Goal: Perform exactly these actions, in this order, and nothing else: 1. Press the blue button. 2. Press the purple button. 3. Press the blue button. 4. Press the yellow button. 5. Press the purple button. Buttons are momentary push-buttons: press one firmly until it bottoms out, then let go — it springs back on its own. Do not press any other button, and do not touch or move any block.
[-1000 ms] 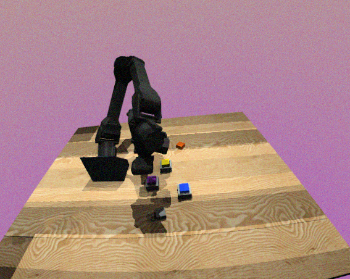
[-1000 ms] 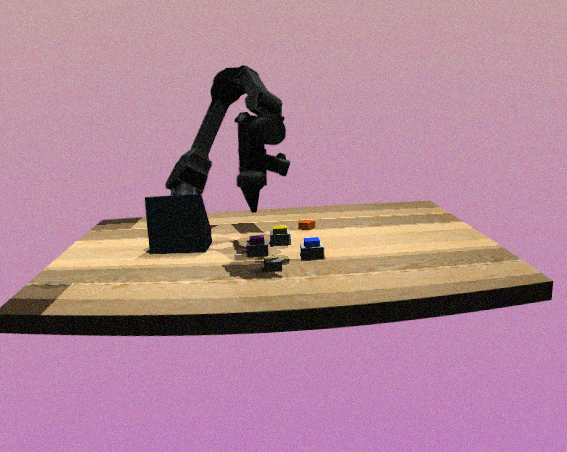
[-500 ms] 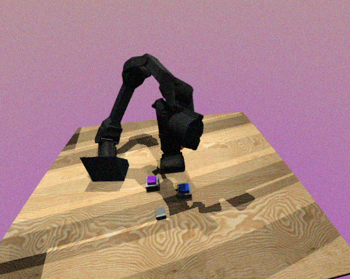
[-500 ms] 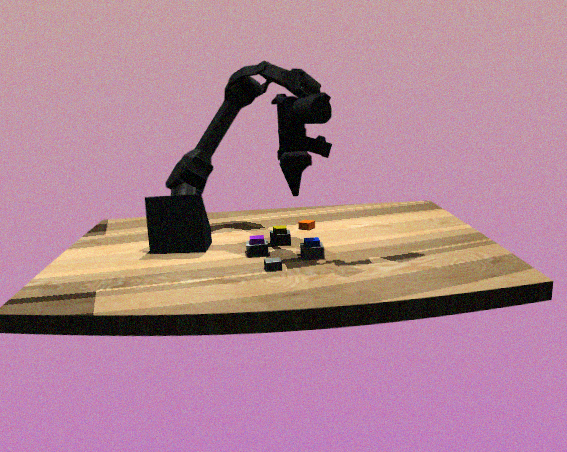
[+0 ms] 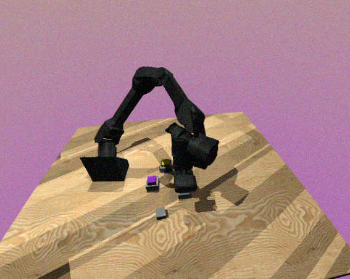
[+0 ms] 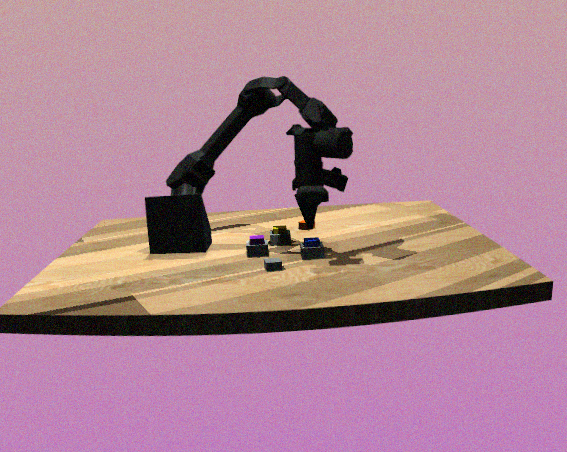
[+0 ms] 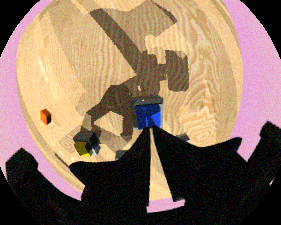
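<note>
My gripper tip is now 3 cm above the blue button. The rest, counted from my gripper tip: yellow button: 6 cm behind, 14 cm to the left, 3 cm below; small grey block: 9 cm behind, 8 cm to the right, 5 cm below; purple button: 11 cm behind, 5 cm to the left, 3 cm below.
</note>
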